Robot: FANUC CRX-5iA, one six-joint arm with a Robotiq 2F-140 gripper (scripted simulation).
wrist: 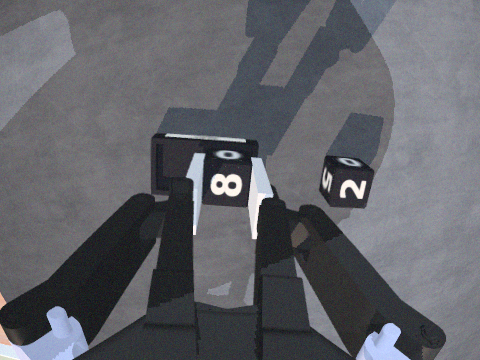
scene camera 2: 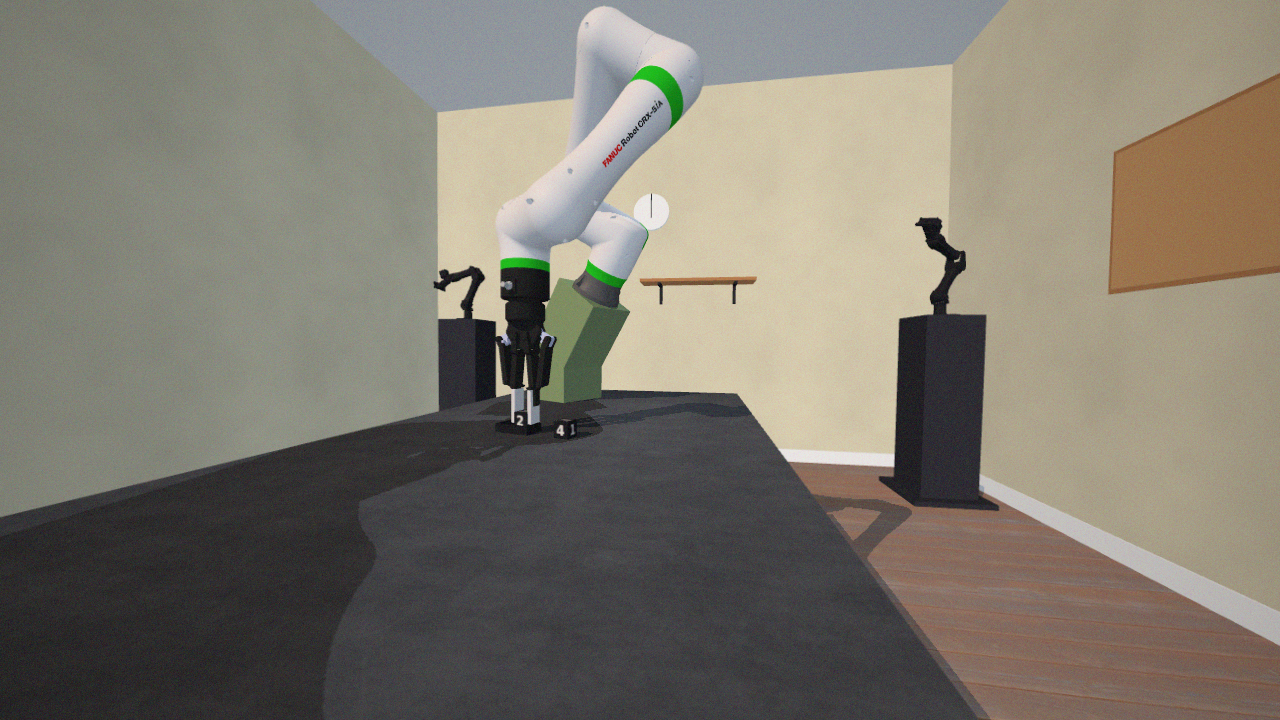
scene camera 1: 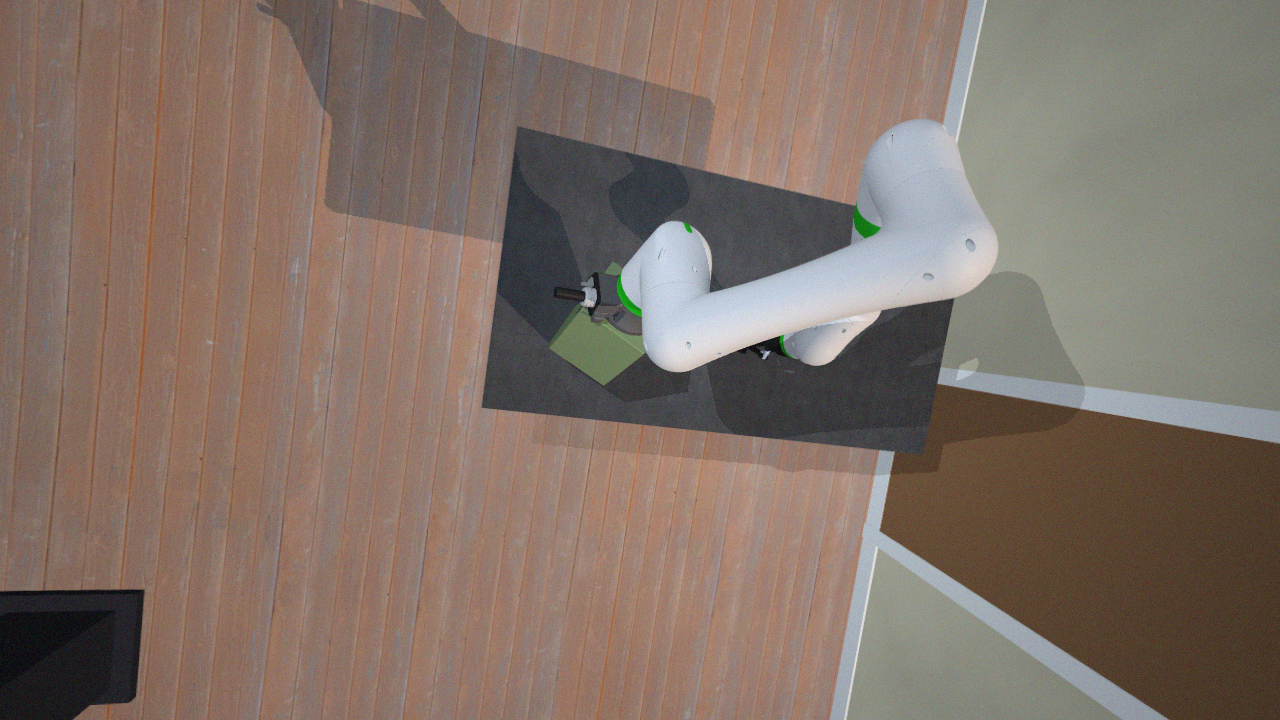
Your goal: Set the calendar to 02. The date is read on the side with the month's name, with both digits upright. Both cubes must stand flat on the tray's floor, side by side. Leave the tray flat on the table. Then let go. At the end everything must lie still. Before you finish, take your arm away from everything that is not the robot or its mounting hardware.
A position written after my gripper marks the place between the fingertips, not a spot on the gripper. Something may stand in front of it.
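Note:
My gripper (scene camera 2: pixel 525 422), (wrist: pixel 226 173). Black tray (wrist: pixel 171 154).

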